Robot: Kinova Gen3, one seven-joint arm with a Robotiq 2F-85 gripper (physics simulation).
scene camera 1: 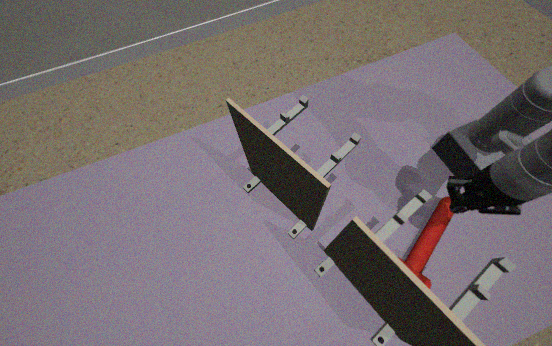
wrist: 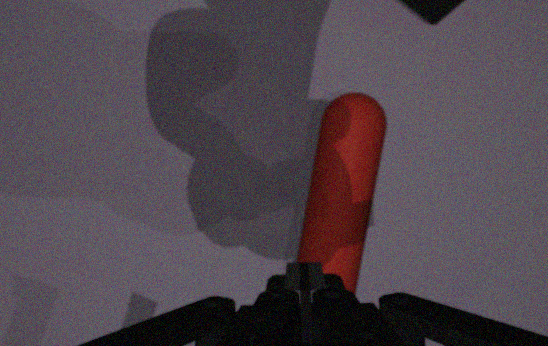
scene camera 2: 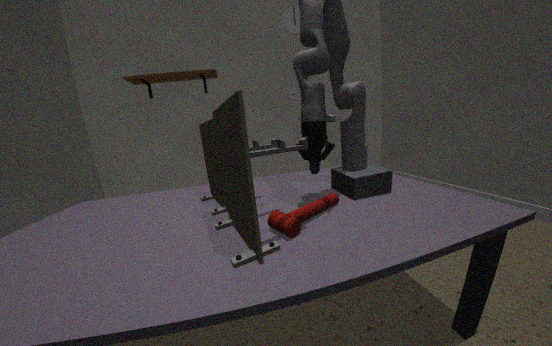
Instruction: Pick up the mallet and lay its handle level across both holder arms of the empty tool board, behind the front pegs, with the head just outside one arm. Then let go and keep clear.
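Frame: origin at the arm's base, x ahead, y left, z up, level; centimetres.
Seen in the pictures: gripper, fingertip midpoint: (scene camera 1: 453,208) (wrist: 304,286) (scene camera 2: 314,173); arm's base, origin of the base link: (scene camera 1: 487,137) (scene camera 2: 353,168).
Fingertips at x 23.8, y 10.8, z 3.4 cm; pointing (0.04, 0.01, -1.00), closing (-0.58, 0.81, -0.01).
Note:
Offsets run from my fingertips to a thing's top centre. "*": to the spot under its first point. Level surfaces: height alone.
The red mallet @(dx +3.6, dy +3.6, dz -7.2 cm) (scene camera 1: 429,234) (scene camera 2: 305,213) (wrist: 345,186) lies flat on the purple table @(dz -12.4 cm) (scene camera 1: 156,241) (scene camera 2: 138,252). Its head is close to the nearer tool board (scene camera 1: 395,290) and partly hidden behind that board's top edge. Its handle lies below and between that board's two holder arms (scene camera 1: 403,213) (scene camera 1: 481,286). My gripper (scene camera 1: 454,207) (scene camera 2: 314,171) (wrist: 304,286) is shut on nothing. It hangs well above the free end of the handle and does not touch it. The second tool board (scene camera 1: 279,167) stands farther off, and its two arms (scene camera 1: 289,115) (scene camera 1: 343,150) are bare.
The robot's base block (scene camera 2: 362,182) stands on the table just behind the mallet. In scene camera 2 the two boards overlap as one dark panel @(* dx +25.4, dy +5.9, dz +5.0 cm) (scene camera 2: 231,174) with arms (scene camera 2: 272,149) reaching toward the arm. A wooden wall shelf (scene camera 2: 169,76) hangs behind.

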